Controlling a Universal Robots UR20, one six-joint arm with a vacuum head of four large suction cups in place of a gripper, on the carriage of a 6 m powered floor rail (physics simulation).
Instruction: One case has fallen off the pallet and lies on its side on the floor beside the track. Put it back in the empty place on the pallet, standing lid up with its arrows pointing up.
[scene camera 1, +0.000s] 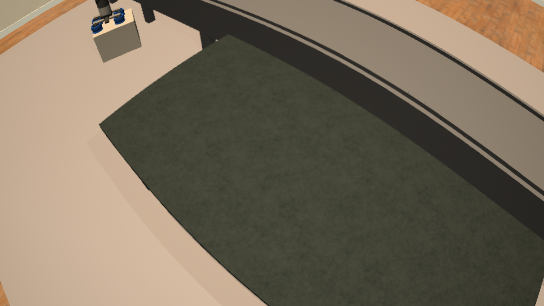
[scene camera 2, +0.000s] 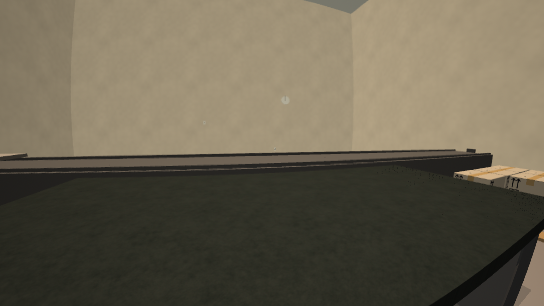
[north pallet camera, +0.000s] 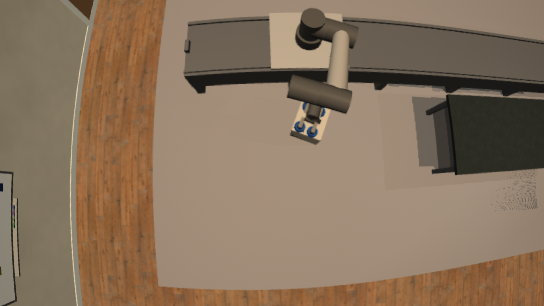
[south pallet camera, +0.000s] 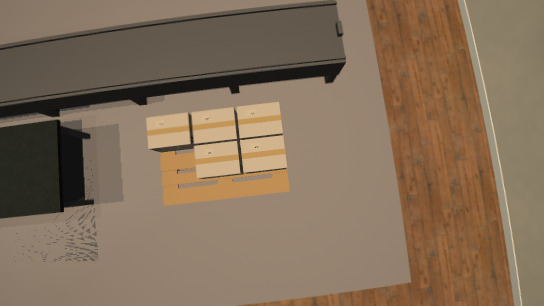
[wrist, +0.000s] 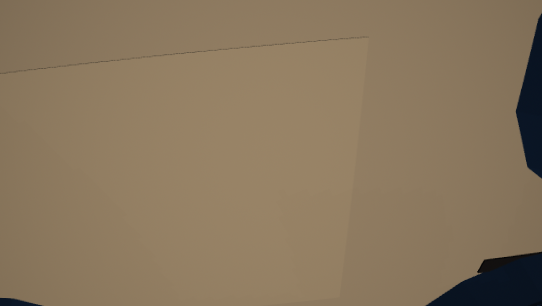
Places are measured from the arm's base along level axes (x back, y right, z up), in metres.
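Pixels of known places: hand at its tool point: (scene camera 1: 109, 24) (wrist: 272, 208).
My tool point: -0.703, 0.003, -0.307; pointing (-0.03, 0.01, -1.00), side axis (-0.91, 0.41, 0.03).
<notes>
Behind a point stands the place of what it marks, as x, y, z.
The fallen case (scene camera 1: 118, 44) {-0.730, -0.158, -0.453} (north pallet camera: 303, 137) {-0.846, 0.054, -0.426} is pale cardboard, beside the track in the north pallet view; its plain face fills much of the wrist view (wrist: 200, 175) {-0.699, -0.032, -0.289}. My gripper (scene camera 1: 108, 21) {-0.702, 0.003, -0.307} (north pallet camera: 311, 119) {-0.702, 0.003, -0.307} has its four blue cups down on the case's upward face, seemingly touching. Whether suction holds the case cannot be seen, nor whether its underside touches the floor. The case sits skewed to the track. The wooden pallet (south pallet camera: 225, 192) {-1.291, -4.546, -0.427} bears several taped cases (south pallet camera: 217, 159) {-1.001, -4.554, -0.136} (scene camera 2: 530, 177) {-0.965, -4.539, -0.144}, lids up; arrows show on a side in scene camera 2. The empty place is the bare slats at its left front.
The track (north pallet camera: 225, 47) (south pallet camera: 200, 47) (scene camera 1: 450, 70) runs behind; the arm's carriage (north pallet camera: 285, 55) {-0.172, 0.219, -0.001} is near its north end. A dark green table (scene camera 1: 300, 165) {-0.878, -2.178, -0.040} (scene camera 2: 250, 225) {-1.008, -2.134, -0.040} (north pallet camera: 500, 135) {-0.923, -2.039, -0.040} (south pallet camera: 30, 170) {-0.917, -2.937, -0.041} stands between the case and the pallet, close beside the track.
</notes>
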